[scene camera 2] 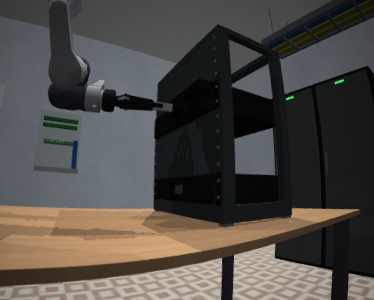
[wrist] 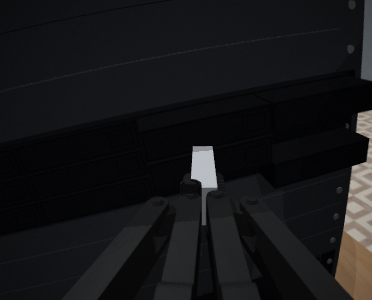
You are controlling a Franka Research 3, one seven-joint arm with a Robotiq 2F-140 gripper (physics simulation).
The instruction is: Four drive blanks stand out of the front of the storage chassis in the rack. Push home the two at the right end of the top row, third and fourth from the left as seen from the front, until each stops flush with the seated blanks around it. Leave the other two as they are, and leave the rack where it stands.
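Note:
The rack [scene camera 2: 225,150] stands upright on the table, its front facing the arm. In the wrist view, the top-row third blank [wrist: 205,125] stands out a little, with its top face showing. The top-row fourth blank [wrist: 320,102] stands out further at the right. Below it, past a recessed slot, a lower right blank [wrist: 320,156] also stands out. The blank [wrist: 210,159] under the third looks about level with it. Seated blanks [wrist: 80,152] lie to the left. My gripper [scene camera 2: 164,106] [wrist: 202,161] is shut and empty, its pale tips before the third column's lower part; contact cannot be told.
The wooden table [scene camera 2: 100,245] carries the rack. Dark panels [wrist: 175,65] lie above the blanks, and the rack's screw-lined edge is at the right. Dark cabinets [scene camera 2: 345,150] stand behind at the right, under an overhead cable tray [scene camera 2: 325,25]. A panel [scene camera 2: 57,155] hangs on the left wall.

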